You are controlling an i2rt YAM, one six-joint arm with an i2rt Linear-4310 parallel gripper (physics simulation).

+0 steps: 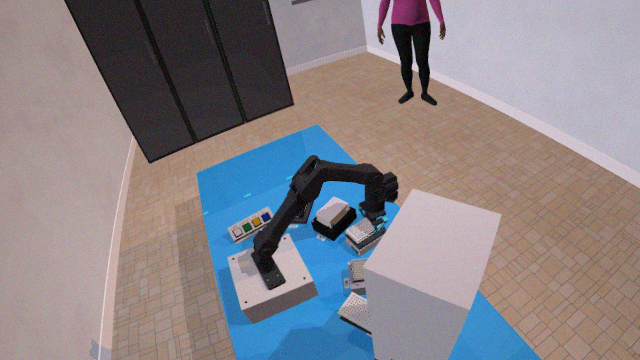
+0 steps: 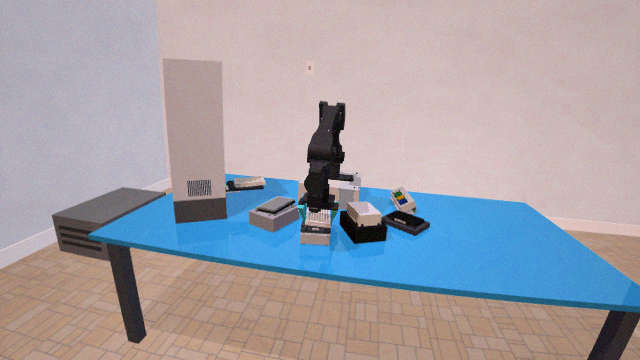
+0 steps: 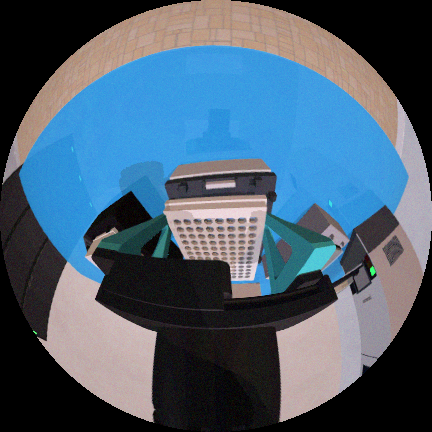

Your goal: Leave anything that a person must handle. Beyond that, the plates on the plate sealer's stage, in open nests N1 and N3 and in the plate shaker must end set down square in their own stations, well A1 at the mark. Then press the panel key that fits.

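My gripper [image 1: 374, 218] [image 2: 318, 212] [image 3: 215, 216] is shut on a white well plate [image 1: 360, 230] [image 2: 318, 218] [image 3: 215, 240], a teal finger along each side. The plate is on or very close above a beige, dark-topped machine [image 2: 315, 239] [image 3: 220, 170]; any gap is too small to tell. Another white plate [image 1: 356, 307] [image 2: 250, 180] lies on a black holder near the tower. A grey station [image 1: 356, 286] [image 2: 272, 220] bears a dark-topped piece. A black station [image 2: 357, 232] carries a white block [image 1: 332, 212] [image 2: 364, 212]. Station names and the A1 mark are not readable.
The key panel [image 1: 250, 224] [image 2: 402, 200] has white, green, yellow and blue keys. A flat black nest [image 2: 407, 221] lies near it. A tall white tower [image 1: 430, 245] [image 2: 196, 125] hides part of the table. A person [image 1: 411, 55] stands beyond the table.
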